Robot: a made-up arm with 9 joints. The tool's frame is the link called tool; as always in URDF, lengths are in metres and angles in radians.
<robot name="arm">
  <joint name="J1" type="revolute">
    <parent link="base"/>
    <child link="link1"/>
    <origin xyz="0 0 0.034" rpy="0 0 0"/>
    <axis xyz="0 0 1"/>
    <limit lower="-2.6" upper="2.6"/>
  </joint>
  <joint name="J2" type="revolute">
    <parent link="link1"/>
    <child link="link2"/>
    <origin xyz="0.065 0.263 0.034" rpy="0 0 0"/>
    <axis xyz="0 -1 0"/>
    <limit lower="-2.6" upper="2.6"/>
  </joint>
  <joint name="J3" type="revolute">
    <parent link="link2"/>
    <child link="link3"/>
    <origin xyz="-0.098 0.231 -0.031" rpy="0 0 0"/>
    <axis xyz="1 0 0"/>
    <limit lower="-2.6" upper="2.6"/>
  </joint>
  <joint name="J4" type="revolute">
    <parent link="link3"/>
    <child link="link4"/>
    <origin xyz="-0.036 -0.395 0.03" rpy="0 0 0"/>
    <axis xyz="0 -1 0"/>
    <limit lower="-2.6" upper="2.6"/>
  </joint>
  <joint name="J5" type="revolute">
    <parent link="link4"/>
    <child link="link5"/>
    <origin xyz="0.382 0.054 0.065" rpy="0 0 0"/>
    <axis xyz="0 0 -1"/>
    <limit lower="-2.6" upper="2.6"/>
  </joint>
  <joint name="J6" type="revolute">
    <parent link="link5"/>
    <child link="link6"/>
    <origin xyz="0.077 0.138 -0.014" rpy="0 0 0"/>
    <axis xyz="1 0 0"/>
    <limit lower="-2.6" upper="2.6"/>
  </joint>
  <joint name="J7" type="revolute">
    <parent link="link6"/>
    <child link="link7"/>
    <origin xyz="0.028 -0.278 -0.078" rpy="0 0 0"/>
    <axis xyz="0 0 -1"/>
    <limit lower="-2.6" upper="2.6"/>
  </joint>
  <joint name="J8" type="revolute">
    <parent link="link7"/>
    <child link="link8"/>
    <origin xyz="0.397 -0.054 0.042" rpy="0 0 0"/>
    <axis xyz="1 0 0"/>
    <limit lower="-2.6" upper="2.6"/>
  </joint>
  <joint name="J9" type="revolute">
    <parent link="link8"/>
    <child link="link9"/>
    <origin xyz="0.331 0.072 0.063" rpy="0 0 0"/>
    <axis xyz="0 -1 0"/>
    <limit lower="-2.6" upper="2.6"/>
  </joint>
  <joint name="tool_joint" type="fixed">
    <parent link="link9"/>
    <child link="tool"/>
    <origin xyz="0.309 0.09 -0.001" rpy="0 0 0"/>
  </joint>
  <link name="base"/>
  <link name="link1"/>
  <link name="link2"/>
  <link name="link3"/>
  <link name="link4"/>
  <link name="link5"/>
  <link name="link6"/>
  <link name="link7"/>
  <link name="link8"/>
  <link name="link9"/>
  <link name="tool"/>
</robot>
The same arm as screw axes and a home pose.
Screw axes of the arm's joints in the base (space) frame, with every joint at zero. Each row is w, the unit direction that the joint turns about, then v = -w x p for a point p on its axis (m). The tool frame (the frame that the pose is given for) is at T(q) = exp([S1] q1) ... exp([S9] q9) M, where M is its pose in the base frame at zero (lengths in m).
S1 = (0, 0, 1, 0, 0, 0)
S2 = (0, -1, 0, 0.068, 0, -0.065)
S3 = (1, 0, 0, 0, 0.037, -0.494)
S4 = (0, -1, 0, 0.067, 0, 0.069)
S5 = (0, 0, -1, -0.153, 0.313, 0)
S6 = (1, 0, 0, 0, 0.118, -0.291)
S7 = (0, 0, -1, -0.013, 0.418, 0)
S8 = (1, 0, 0, 0, 0.082, 0.041)
S9 = (0, -1, 0, 0.145, 0, -1.146)
M: xyz 1.455 0.121 0.144 (m) rpy 0 0 0 (deg, as in URDF)
Joint limits (deg, base to tool): -148.97..148.97 -148.97..148.97 -148.97..148.97 -148.97..148.97 -148.97..148.97 -148.97..148.97 -148.97..148.97 -148.97..148.97 -148.97..148.97

